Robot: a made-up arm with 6 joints.
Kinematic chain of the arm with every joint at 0, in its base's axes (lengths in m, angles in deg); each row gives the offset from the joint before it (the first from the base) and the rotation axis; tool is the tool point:
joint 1: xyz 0 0 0.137 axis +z
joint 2: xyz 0 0.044 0 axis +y
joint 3: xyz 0 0 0.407 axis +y
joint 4: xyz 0 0 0.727 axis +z
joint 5: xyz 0 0 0 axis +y
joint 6: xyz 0 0 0.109 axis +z
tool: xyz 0 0 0
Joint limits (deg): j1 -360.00..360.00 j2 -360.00..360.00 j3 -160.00..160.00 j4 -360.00..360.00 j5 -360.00..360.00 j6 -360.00..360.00
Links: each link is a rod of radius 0.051 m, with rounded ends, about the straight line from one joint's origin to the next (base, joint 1, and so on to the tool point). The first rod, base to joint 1, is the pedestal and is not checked.
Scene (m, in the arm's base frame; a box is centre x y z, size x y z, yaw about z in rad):
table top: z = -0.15
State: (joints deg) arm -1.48 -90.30 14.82 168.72 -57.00 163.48
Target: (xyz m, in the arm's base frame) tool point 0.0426 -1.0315 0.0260
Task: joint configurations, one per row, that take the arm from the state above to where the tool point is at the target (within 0.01 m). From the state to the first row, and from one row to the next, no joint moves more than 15 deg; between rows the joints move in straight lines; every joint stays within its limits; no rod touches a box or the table.
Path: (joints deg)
1: 11.89 -86.92 5.06 166.47 -63.26 163.48
2: 25.26 -83.54 -4.71 164.22 -69.53 163.48
3: 38.63 -80.15 -14.47 161.97 -75.79 163.48
4: 52.00 -76.77 -24.24 159.72 -82.05 163.48
5: 65.37 -73.39 -34.00 157.47 -88.32 163.48
6: 78.74 -70.01 -43.77 155.22 -94.58 163.48
7: 92.11 -66.62 -53.53 152.97 -100.84 163.48

